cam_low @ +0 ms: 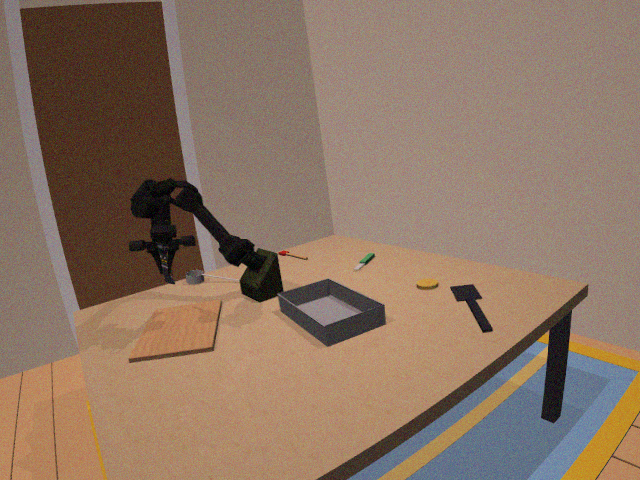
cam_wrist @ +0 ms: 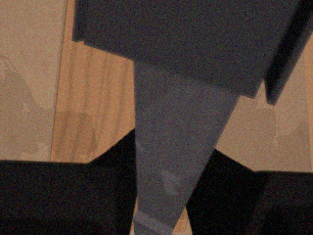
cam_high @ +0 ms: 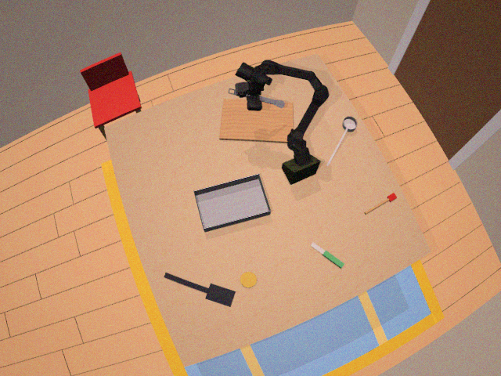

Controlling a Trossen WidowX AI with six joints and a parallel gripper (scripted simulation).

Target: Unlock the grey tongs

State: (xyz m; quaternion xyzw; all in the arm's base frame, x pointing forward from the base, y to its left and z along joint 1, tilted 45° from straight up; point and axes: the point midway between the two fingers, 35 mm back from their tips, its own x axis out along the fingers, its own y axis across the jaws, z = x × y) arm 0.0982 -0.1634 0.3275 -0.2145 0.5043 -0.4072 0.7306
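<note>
Right now the wooden board is 19 cm below my gripper tip, 4 cm behind it and 1 cm to the left of it. The rest, counted from my gripper tip: dark roasting tin (36 cm to the left, 26 cm ahead, 16 cm below); then red-tipped stick (68 cm to the left, 41 cm behind, 19 cm below); then yellow disc (70 cm to the left, 34 cm ahead, 19 cm below).
</note>
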